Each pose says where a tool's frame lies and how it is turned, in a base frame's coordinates. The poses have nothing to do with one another.
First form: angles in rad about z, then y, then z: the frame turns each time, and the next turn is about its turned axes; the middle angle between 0 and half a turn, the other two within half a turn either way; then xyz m.
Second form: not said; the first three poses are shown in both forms.
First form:
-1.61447 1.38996 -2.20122 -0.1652 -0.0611 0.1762
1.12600 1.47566 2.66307 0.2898 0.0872 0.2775
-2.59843 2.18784 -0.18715 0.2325 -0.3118 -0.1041
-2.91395 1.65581 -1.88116 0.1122 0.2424 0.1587
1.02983 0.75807 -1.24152 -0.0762 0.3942 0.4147
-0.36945 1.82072 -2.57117 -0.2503 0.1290 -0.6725
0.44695 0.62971 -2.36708 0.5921 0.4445 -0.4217
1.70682 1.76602 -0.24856 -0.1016 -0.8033 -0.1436
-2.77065 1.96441 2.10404 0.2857 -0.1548 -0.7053
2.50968 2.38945 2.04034 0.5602 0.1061 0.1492
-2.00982 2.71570 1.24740 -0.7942 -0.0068 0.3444
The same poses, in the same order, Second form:
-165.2 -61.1 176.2 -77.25 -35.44 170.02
289.8 87.2 277.5 78.29 -62.09 164.89
232.5 -311.8 -104.1 -165.30 53.26 49.24
112.2 242.4 158.7 -95.11 -17.72 104.60
-76.2 394.2 414.7 -41.86 12.85 -17.06
-250.3 129.0 -672.5 -115.30 -54.64 -90.09
592.1 444.5 -421.7 -27.00 -24.89 -103.95
-101.6 -803.3 -143.6 -128.79 71.96 -29.60
285.7 -154.8 -705.3 115.75 -28.00 -81.50
560.2 106.1 149.2 140.16 -18.01 -146.54
-794.2 -6.8 344.4 156.73 7.54 -8.18

